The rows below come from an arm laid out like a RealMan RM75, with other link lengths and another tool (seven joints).
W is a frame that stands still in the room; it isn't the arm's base.
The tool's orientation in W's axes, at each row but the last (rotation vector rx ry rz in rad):
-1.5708 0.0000 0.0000
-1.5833 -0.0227 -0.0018
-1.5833 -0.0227 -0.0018
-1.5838 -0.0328 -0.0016
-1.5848 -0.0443 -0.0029
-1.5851 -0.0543 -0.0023
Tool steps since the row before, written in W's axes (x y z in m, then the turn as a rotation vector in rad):
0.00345 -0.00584 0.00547 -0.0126 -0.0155 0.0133
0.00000 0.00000 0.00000 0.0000 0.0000 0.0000
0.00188 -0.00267 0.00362 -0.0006 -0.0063 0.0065
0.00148 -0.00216 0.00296 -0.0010 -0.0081 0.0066
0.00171 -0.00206 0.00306 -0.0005 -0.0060 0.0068
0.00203 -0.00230 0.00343 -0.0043 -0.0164 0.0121
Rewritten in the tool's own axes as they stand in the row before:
0.00345 -0.00547 -0.00584 -0.0126 -0.0133 -0.0155
0.00000 0.00000 0.00000 0.0000 0.0000 0.0000
0.00190 -0.00356 -0.00274 -0.0006 -0.0064 -0.0064
0.00150 -0.00290 -0.00223 -0.0010 -0.0065 -0.0082
0.00175 -0.00298 -0.00215 -0.0005 -0.0067 -0.0061
0.00207 -0.00332 -0.00242 -0.0044 -0.0120 -0.0164

